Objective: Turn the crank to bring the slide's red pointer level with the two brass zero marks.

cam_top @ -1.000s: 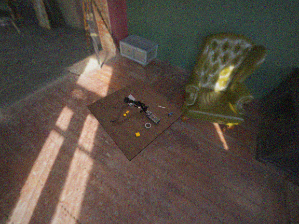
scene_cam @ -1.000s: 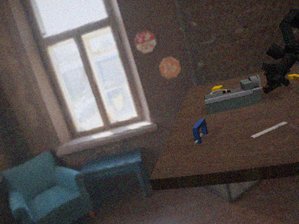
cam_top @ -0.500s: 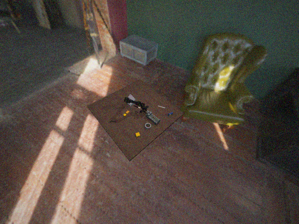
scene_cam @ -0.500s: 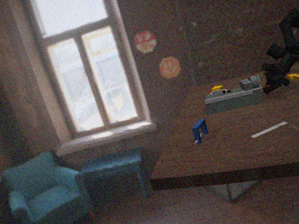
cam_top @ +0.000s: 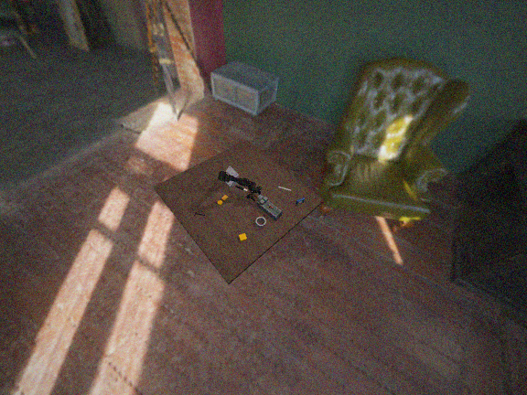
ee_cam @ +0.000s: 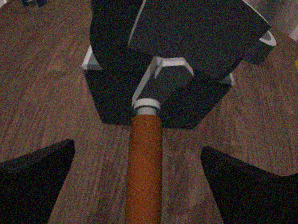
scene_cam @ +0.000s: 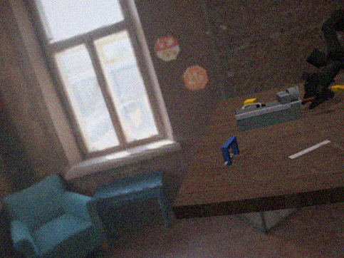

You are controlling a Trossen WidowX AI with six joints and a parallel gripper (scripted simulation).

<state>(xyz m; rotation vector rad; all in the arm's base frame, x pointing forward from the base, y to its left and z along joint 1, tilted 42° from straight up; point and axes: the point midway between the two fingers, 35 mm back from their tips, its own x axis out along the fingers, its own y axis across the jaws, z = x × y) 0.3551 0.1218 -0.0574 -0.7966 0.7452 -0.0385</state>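
My gripper tip is now 1 cm past the crank handle, 1 cm to the left of it and 3 cm below it. Round my gripper tip: yellow block: 28 cm ahead, 36 cm to the right, 2 cm below; white strip: 2 cm ahead, 35 cm to the left, 3 cm below; red pointer: 19 cm ahead, 3 cm to the left, 5 cm above.
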